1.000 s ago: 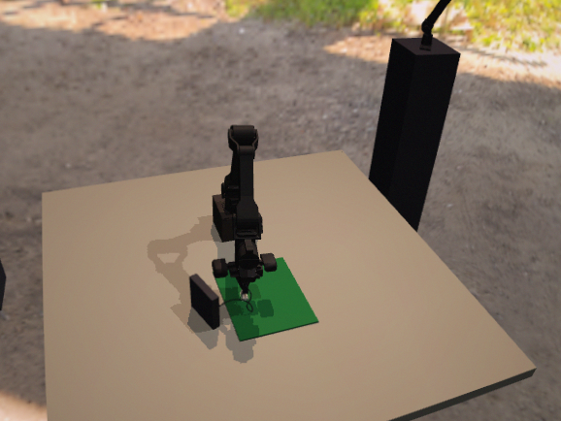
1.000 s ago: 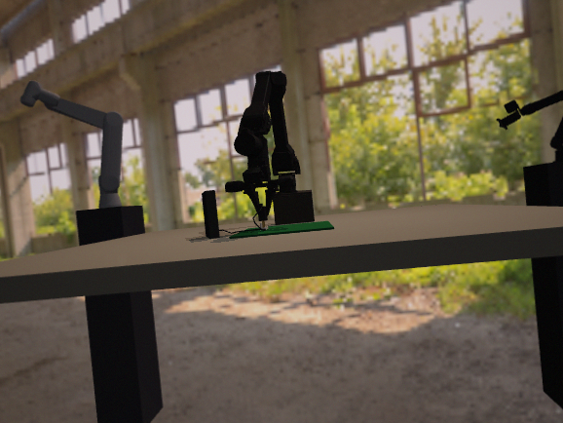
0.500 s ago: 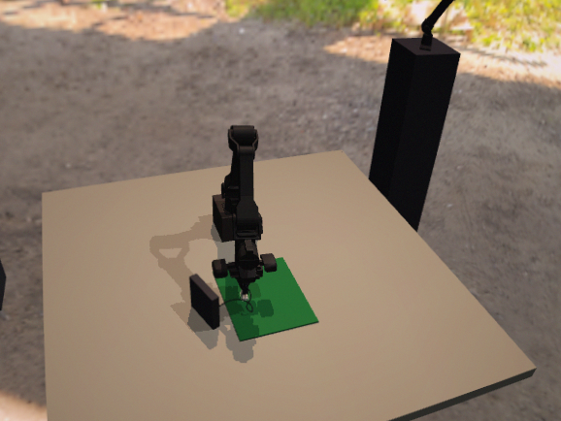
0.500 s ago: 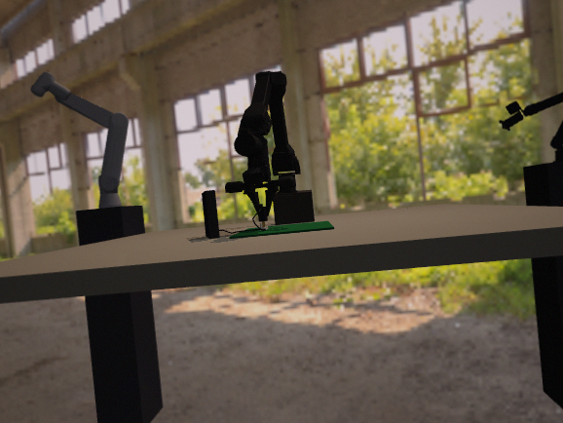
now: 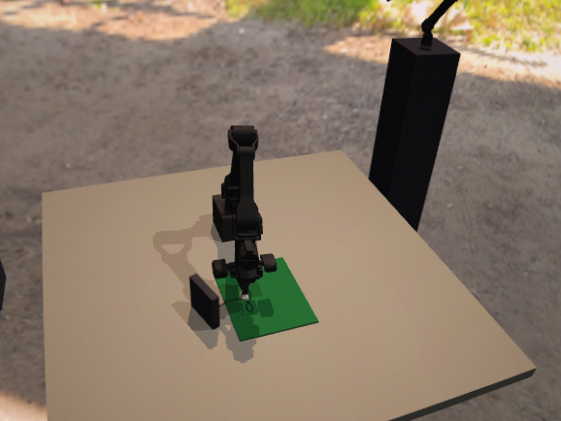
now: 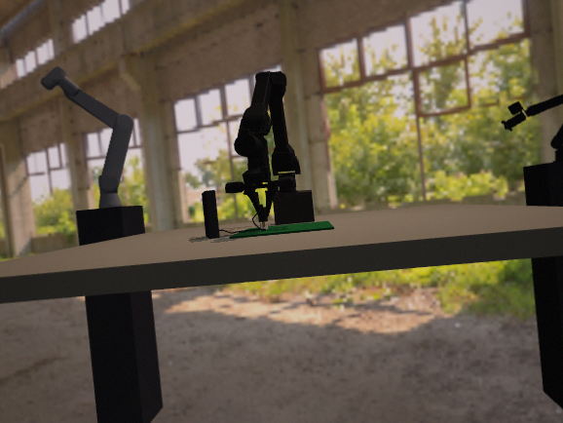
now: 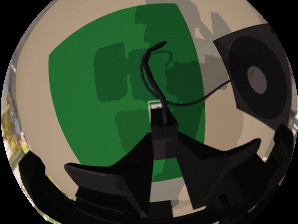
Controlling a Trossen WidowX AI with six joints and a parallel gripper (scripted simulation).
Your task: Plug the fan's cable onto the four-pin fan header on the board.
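My gripper tip is 10 mm short of the black plug and 10 mm below it. The rest, counted from my gripper tip: pale fan header (10 mm ahead, 40 mm below); pale header key (10 mm ahead, 10 mm to the right, 30 mm below); green board (20 mm ahead, 60 mm to the left, 50 mm below).
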